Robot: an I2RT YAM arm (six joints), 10 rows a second.
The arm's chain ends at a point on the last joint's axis. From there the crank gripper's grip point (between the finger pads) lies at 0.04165 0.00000 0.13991 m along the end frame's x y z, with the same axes.
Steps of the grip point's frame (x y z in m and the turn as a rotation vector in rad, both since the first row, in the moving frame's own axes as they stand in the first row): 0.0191, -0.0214, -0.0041, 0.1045, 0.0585, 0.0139; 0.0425, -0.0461, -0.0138, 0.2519, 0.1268, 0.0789; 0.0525, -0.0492, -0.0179, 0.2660, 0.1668, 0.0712; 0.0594, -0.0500, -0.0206, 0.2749, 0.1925, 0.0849
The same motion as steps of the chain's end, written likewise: 0.0109, -0.0076, -0.0007, 0.1045, 0.0585, 0.0139; 0.0241, -0.0160, -0.0035, 0.2519, 0.1268, 0.0789; 0.0289, -0.0173, -0.0046, 0.2660, 0.1668, 0.0712; 0.0323, -0.0180, -0.0054, 0.2749, 0.1925, 0.0849
